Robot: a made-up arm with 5 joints. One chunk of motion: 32 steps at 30 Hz.
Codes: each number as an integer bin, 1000 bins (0 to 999) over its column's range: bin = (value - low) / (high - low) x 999, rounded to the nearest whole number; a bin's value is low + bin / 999 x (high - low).
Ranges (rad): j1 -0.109..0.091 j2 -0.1..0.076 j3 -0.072..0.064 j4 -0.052..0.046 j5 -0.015..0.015
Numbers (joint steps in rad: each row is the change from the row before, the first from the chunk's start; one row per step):
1: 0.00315 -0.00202 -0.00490 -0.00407 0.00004
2: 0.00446 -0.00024 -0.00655 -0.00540 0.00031
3: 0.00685 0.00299 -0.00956 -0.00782 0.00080
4: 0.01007 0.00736 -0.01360 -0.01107 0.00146
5: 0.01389 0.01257 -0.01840 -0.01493 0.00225
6: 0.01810 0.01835 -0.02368 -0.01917 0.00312
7: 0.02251 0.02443 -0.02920 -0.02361 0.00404
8: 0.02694 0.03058 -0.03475 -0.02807 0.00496
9: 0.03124 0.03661 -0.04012 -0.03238 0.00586
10: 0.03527 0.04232 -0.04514 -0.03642 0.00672
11: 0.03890 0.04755 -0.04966 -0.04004 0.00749
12: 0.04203 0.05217 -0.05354 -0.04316 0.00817
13: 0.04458 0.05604 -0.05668 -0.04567 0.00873
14: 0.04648 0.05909 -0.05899 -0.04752 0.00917
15: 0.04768 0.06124 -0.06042 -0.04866 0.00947
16: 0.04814 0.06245 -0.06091 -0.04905 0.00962
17: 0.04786 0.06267 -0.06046 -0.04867 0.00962
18: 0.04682 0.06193 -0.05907 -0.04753 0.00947
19: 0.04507 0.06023 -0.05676 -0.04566 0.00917
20: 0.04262 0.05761 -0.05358 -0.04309 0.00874
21: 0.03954 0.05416 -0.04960 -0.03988 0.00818
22: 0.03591 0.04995 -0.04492 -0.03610 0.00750
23: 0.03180 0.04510 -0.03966 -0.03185 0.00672
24: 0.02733 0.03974 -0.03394 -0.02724 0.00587
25: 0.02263 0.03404 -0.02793 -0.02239 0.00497
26: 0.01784 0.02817 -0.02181 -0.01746 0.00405
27: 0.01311 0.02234 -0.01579 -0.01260 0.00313
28: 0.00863 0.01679 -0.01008 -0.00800 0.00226
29: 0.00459 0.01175 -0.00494 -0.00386 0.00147
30: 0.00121 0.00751 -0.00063 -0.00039 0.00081
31: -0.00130 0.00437 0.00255 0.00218 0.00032
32: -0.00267 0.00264 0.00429 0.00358 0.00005
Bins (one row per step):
1: 560 556 493 489 501
2: 567 566 481 475 510
3: 579 585 459 450 526
4: 595 609 429 417 548
5: 614 639 394 378 574
6: 635 672 355 335 603
7: 657 706 314 289 634
8: 679 741 274 244 665
9: 700 775 234 200 695
10: 721 808 197 159 723
11: 739 838 164 122 749
12: 754 864 136 90 772
13: 767 886 113 65 790
14: 777 903 96 46 805
15: 783 915 85 34 815
16: 785 922 81 30 820
17: 784 923 85 34 820
18: 778 919 95 46 815
19: 770 909 112 65 805
20: 757 895 135 91 791
21: 742 875 165 124 772
22: 724 851 199 162 749
23: 703 824 238 205 723
24: 681 793 280 252 695
25: 657 761 324 302 665
26: 634 728 369 352 634
27: 610 694 413 402 604
28: 588 663 455 449 575
29: 567 634 493 491 548
30: 550 610 524 526 526
31: 538 592 548 552 510
32: 531 583 560 567 501

